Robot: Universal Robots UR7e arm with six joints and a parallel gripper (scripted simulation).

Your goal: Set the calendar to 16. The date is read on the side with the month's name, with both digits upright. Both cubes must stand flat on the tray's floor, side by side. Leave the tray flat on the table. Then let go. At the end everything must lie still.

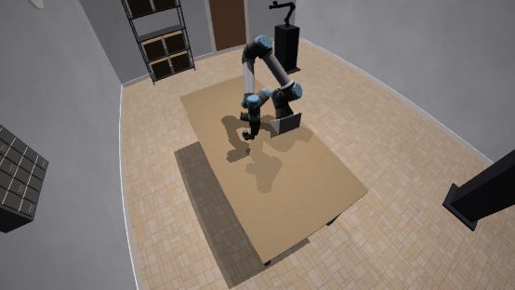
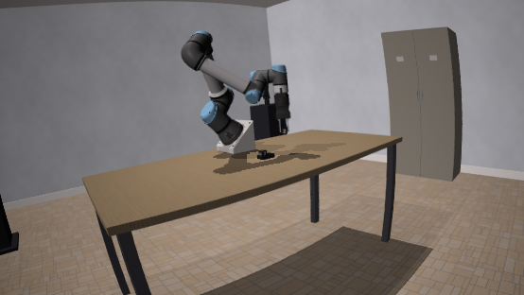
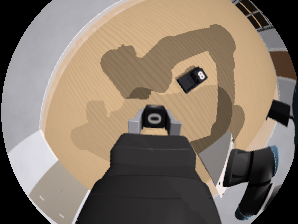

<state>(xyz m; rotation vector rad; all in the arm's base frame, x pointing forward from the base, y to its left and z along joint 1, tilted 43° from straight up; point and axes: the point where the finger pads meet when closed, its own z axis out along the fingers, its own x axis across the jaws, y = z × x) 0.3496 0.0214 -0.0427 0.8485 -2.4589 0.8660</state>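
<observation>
Right now the dark calendar tray is 12 cm to the right of my hand, 12 cm below it and 2 cm behind it. Also, from my hand: black date cube (1 cm below).
</observation>
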